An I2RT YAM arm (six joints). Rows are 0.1 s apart.
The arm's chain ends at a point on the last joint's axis. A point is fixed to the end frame.
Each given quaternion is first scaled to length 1.
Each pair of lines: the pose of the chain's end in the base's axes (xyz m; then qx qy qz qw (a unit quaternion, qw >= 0)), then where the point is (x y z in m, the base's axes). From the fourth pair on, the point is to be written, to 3 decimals.
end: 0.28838 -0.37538 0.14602 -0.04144 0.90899 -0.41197 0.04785
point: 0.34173 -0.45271 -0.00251
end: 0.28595 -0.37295 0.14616 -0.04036 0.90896 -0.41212 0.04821
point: 0.33940 -0.45039 -0.00227
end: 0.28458 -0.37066 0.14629 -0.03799 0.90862 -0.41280 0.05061
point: 0.33880 -0.44839 -0.00171
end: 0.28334 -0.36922 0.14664 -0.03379 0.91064 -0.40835 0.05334
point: 0.338 -0.446 -0.002
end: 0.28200 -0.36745 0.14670 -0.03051 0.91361 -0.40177 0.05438
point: 0.337 -0.442 -0.003
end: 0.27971 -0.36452 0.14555 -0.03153 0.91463 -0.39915 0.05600
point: 0.335 -0.438 -0.004
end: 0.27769 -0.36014 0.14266 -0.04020 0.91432 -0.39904 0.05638
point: 0.334 -0.433 -0.007
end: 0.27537 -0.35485 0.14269 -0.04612 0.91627 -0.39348 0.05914
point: 0.332 -0.425 -0.008
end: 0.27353 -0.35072 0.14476 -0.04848 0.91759 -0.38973 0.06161
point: 0.331 -0.419 -0.006
